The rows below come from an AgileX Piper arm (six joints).
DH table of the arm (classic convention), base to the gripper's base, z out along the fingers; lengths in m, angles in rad. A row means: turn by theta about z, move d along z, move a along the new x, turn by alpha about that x. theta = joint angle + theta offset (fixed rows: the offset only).
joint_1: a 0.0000  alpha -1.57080  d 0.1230  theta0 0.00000
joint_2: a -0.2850  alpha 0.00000  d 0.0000  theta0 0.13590
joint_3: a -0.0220  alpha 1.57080  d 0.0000  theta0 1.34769
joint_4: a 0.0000  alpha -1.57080  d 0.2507  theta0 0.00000
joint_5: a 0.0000  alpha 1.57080  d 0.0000  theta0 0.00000
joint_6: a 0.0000  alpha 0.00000  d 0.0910  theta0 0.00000
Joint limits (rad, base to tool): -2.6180..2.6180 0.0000..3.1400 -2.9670..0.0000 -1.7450..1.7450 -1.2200..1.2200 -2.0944..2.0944
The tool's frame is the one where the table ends.
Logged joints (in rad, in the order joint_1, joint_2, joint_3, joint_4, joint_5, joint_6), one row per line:
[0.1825 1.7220 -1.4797 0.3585 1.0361 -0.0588]
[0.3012 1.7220 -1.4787 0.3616 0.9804 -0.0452]
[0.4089 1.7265 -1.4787 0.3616 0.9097 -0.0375]
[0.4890 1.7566 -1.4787 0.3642 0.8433 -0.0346]
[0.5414 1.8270 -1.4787 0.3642 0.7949 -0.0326]
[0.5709 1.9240 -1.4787 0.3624 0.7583 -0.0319]
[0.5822 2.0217 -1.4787 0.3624 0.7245 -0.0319]
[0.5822 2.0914 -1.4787 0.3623 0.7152 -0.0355]
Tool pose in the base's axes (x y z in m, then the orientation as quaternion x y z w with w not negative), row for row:
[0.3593 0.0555 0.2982 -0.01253 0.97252 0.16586 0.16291]
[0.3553 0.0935 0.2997 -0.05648 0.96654 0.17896 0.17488]
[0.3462 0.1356 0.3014 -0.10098 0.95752 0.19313 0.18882]
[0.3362 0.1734 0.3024 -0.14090 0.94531 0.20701 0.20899]
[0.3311 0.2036 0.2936 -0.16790 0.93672 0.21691 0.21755]
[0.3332 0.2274 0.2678 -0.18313 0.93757 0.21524 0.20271]
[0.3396 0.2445 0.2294 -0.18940 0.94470 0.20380 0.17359]
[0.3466 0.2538 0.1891 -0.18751 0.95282 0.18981 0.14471]
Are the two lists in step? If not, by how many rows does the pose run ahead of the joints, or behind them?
The pose runs 1 row behind the joints: the pose in row i belongs to the joints in row i - 1.
